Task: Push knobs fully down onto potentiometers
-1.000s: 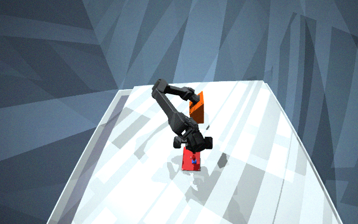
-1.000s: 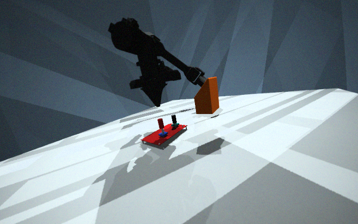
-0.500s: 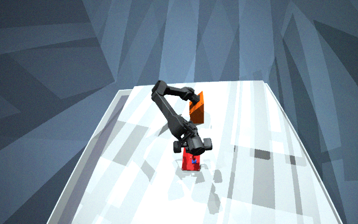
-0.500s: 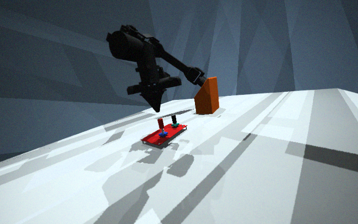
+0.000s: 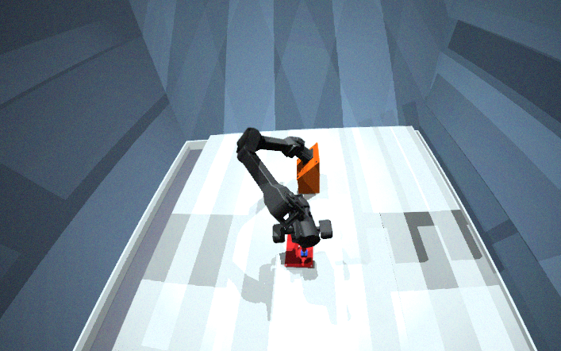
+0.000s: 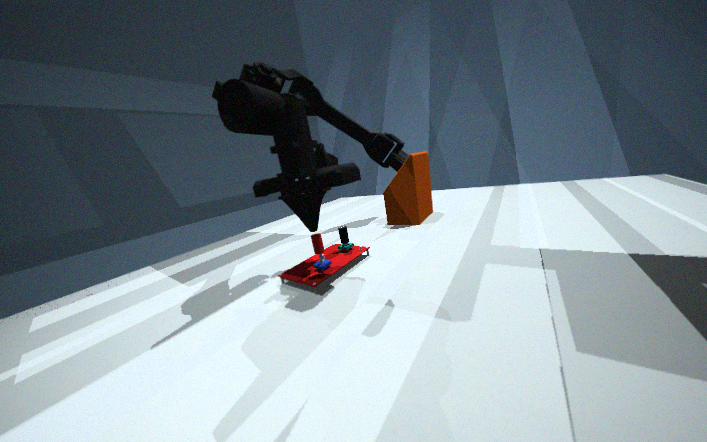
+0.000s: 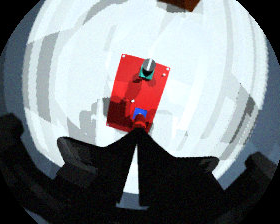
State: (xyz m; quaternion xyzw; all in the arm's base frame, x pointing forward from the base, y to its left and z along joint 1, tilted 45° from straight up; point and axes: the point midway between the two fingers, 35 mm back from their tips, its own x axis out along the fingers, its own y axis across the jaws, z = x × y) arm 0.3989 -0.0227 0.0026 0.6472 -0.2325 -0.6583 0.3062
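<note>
The blue potentiometer is 4 cm below my gripper tip. Round my gripper tip: teal potentiometer 8 cm behind, 1 cm to the right, 4 cm below.
</note>
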